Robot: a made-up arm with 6 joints.
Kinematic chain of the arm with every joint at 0, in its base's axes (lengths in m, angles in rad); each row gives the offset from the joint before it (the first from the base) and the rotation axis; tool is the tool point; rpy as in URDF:
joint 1: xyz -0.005 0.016 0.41 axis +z
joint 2: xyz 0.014 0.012 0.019 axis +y
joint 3: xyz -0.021 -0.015 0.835 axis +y
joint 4: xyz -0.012 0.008 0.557 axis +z
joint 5: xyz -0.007 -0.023 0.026 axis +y
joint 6: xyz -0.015 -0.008 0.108 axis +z
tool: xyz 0.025 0.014 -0.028 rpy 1.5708 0 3.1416
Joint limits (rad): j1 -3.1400..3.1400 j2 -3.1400..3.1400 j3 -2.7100..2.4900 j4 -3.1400..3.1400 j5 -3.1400..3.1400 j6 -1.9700..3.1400
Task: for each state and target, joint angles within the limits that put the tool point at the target. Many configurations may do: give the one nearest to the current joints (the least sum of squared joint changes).
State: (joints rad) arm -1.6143 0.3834 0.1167 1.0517 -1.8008 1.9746
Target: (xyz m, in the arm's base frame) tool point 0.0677 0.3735 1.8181
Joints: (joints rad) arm -1.9793 -0.2164 0.0254 0.9444 -0.9717 1.7833
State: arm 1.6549 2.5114 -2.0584 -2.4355 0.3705 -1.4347
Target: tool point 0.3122 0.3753 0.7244
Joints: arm 0.8086 1.9344 -2.3383 -2.3203 0.4525 -1.3954
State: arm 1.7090 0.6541 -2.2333 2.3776 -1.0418 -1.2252
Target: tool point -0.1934 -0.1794 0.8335
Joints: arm 0.8683 0.2867 -2.6417 2.6367 -0.8821 -1.2411
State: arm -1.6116 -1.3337 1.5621 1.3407 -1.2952 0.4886
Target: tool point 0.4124 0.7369 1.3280
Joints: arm -2.1857 -1.1924 1.1422 1.2712 -1.2064 0.4761
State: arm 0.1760 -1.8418 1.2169 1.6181 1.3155 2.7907
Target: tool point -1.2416 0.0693 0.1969
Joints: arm 0.0116 -2.1940 1.0299 1.6406 1.3292 2.7831
